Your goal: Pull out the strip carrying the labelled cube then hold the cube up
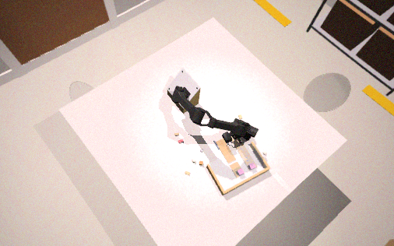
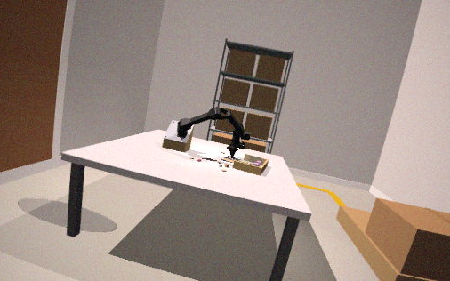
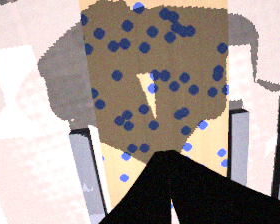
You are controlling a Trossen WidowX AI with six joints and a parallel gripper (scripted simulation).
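Now: gripper tip 3 cm short of the strip and 10 cm to the left of it.
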